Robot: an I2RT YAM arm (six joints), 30 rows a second.
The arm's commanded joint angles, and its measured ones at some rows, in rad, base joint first. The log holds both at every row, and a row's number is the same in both.
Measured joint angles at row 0: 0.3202 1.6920 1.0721 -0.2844 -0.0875 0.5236
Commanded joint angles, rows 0 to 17: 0.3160 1.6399 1.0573 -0.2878 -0.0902 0.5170; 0.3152 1.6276 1.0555 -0.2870 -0.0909 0.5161; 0.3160 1.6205 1.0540 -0.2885 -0.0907 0.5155; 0.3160 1.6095 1.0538 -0.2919 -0.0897 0.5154; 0.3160 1.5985 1.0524 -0.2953 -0.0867 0.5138; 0.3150 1.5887 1.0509 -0.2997 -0.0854 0.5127; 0.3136 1.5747 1.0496 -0.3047 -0.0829 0.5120; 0.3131 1.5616 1.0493 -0.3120 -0.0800 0.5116; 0.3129 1.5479 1.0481 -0.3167 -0.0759 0.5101; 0.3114 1.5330 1.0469 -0.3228 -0.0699 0.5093; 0.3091 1.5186 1.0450 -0.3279 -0.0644 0.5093; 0.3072 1.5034 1.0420 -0.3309 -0.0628 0.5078; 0.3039 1.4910 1.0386 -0.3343 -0.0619 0.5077; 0.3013 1.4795 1.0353 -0.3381 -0.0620 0.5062; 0.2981 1.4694 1.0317 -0.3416 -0.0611 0.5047; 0.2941 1.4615 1.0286 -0.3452 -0.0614 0.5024; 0.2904 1.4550 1.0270 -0.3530 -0.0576 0.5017; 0.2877 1.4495 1.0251 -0.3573 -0.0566 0.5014
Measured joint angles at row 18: 0.2981 1.4719 1.0454 -0.3244 -0.0700 0.5133
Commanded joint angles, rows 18 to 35: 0.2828 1.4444 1.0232 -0.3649 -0.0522 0.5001; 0.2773 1.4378 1.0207 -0.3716 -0.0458 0.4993; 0.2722 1.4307 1.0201 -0.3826 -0.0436 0.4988; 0.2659 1.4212 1.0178 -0.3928 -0.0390 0.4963; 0.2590 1.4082 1.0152 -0.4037 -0.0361 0.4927; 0.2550 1.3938 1.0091 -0.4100 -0.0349 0.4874; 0.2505 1.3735 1.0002 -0.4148 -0.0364 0.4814; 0.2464 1.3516 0.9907 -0.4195 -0.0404 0.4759; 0.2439 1.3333 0.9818 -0.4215 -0.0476 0.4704; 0.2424 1.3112 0.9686 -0.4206 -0.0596 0.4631; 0.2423 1.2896 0.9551 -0.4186 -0.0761 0.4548; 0.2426 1.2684 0.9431 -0.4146 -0.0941 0.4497; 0.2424 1.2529 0.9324 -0.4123 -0.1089 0.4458; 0.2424 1.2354 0.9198 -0.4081 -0.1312 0.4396; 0.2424 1.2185 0.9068 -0.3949 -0.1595 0.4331; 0.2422 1.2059 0.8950 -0.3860 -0.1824 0.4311; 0.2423 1.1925 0.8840 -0.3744 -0.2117 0.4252; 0.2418 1.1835 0.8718 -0.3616 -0.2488 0.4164
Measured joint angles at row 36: 0.2428 1.2087 0.9047 -0.3897 -0.1452 0.4526
